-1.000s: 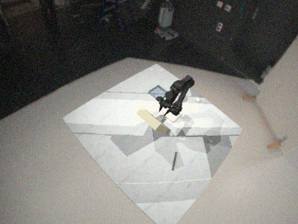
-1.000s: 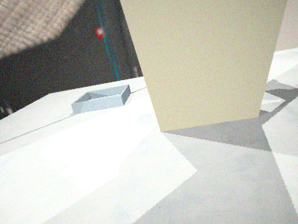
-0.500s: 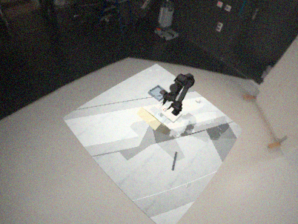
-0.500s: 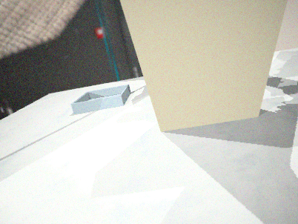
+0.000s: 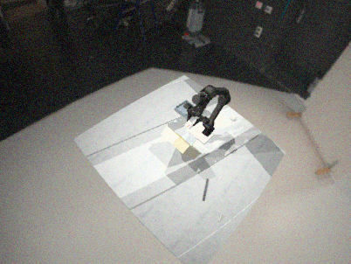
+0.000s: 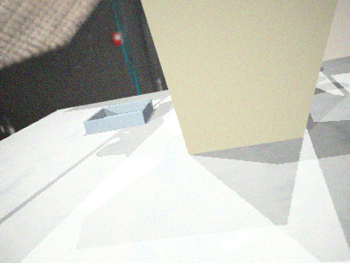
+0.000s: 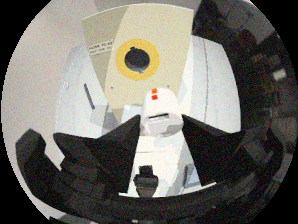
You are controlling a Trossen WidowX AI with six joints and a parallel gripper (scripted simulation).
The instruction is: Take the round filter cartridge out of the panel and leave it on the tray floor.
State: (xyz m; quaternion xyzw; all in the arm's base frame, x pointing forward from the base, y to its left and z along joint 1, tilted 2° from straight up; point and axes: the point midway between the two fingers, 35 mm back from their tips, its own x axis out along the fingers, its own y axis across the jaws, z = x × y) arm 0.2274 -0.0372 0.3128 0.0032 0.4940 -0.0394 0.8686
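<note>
The tray is 340 mm behind my gripper tip, 290 mm below it and 230 mm to the right of it. The rest, counted from my gripper tip: service panel: 120 mm below, 70 mm ahead, 30 mm to the left; round filter cartridge: right at my gripper tip.
</note>
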